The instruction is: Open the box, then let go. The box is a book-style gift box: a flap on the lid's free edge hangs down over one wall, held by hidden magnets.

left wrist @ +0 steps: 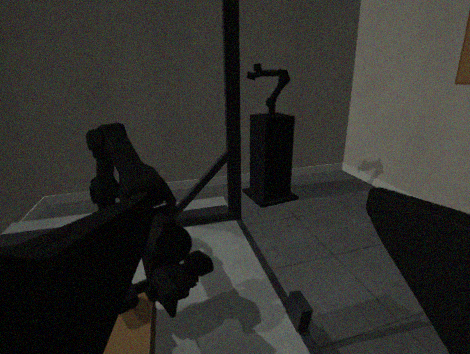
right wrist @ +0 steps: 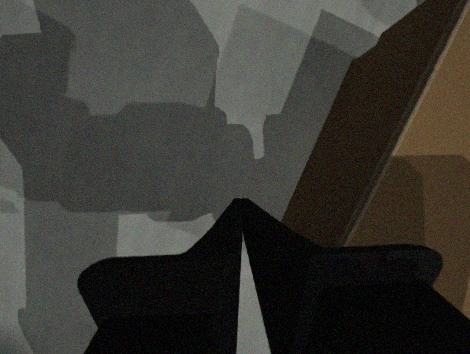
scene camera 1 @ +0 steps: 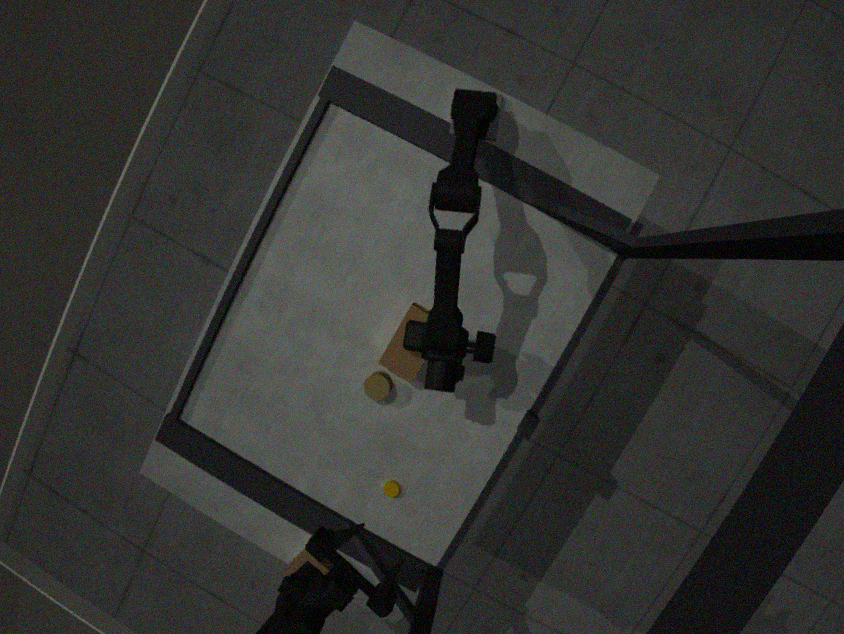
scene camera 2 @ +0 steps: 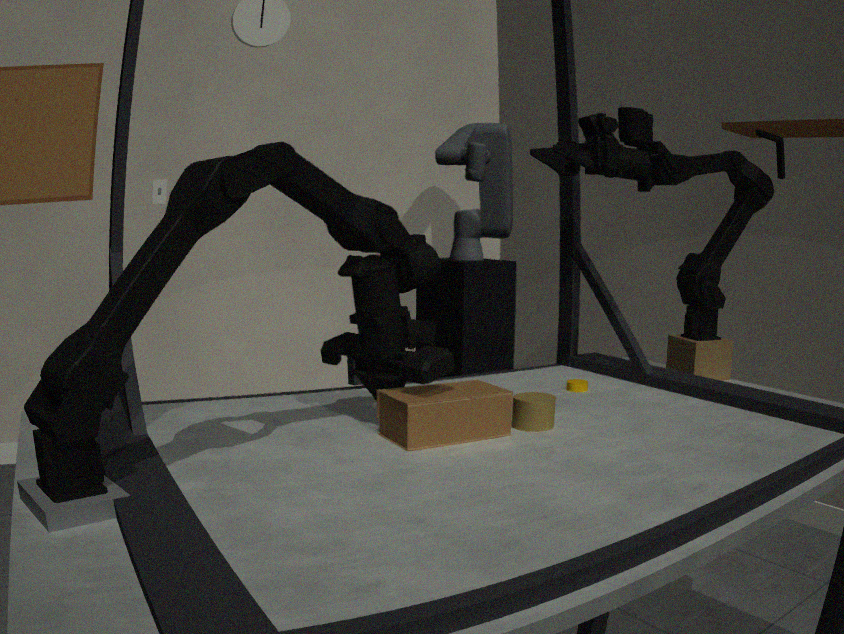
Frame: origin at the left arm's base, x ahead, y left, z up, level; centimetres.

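Where they show: left gripper, between the fingertips: (left wrist: 261, 200) (scene camera 1: 383, 542) (scene camera 2: 541, 150); right gripper, between the fingertips: (left wrist: 172, 316) (right wrist: 240, 204); left arm's base, origin of its link: (scene camera 1: 309, 578) (scene camera 2: 701, 337); right arm's base, origin of its link: (scene camera 1: 475, 113) (scene camera 2: 71, 487).
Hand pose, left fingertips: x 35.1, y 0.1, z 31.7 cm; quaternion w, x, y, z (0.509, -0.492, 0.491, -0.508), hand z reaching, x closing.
Each offset is from my left fingertips to the top centre of the thing.
The orange-brown gift box @[dx +21.9, dy +20.3, dz -33.3 cm] (scene camera 1: 402, 351) (scene camera 2: 457, 424) (left wrist: 131, 332) (right wrist: 445, 100) stands on the table with its lid down. In the right wrist view its dark side wall (right wrist: 350, 145) faces the fingers; where the flap ends is too dark to tell. My right gripper (scene camera 2: 376, 391) (left wrist: 172, 316) (right wrist: 240, 204) is shut and empty, pointing down close beside that wall, at the box's far-left end in scene camera 2. Whether it touches is unclear. The arm hides its tips in scene camera 1. My left gripper (scene camera 1: 379, 545) (scene camera 2: 534, 152) (left wrist: 261, 200) is open and empty, raised far from the box.
A tan cylinder @[dx +9.1, dy +19.3, dz -35.1 cm] (scene camera 1: 377, 386) (scene camera 2: 534, 411) stands close to the box. A small yellow disc @[dx -7.1, dy +0.6, dz -37.8 cm] (scene camera 1: 391, 488) (scene camera 2: 577, 386) lies farther towards the left arm. Dark frame rails (scene camera 1: 272, 197) (scene camera 2: 477, 586) edge the table, with an upright post (scene camera 2: 567, 204) (left wrist: 232, 100) near the left arm.
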